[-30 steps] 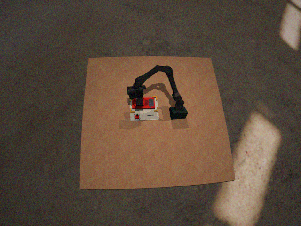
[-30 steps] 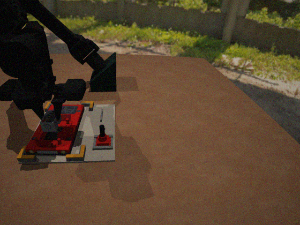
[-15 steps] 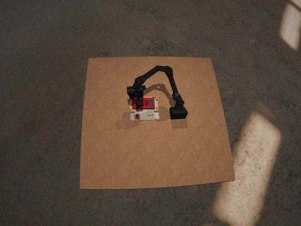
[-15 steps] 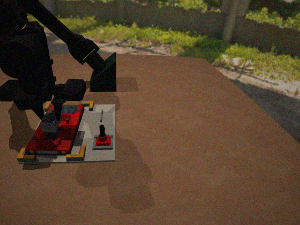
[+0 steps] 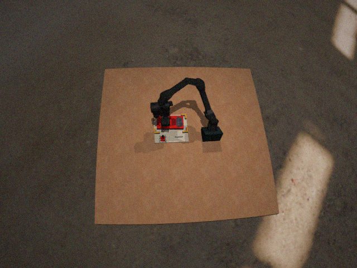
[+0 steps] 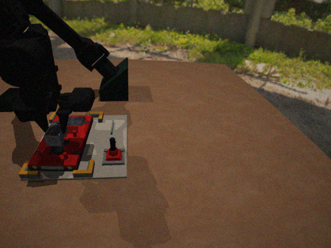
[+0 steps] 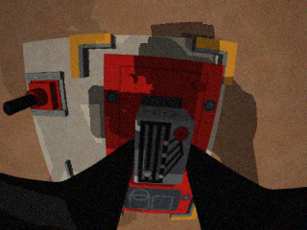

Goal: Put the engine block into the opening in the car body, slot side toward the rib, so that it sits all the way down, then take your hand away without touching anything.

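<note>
The grey plate is 4 cm behind my gripper tip, 3 cm to the left of it and 5 cm below it. Round my gripper tip: grey engine block: 1 cm below.
</note>
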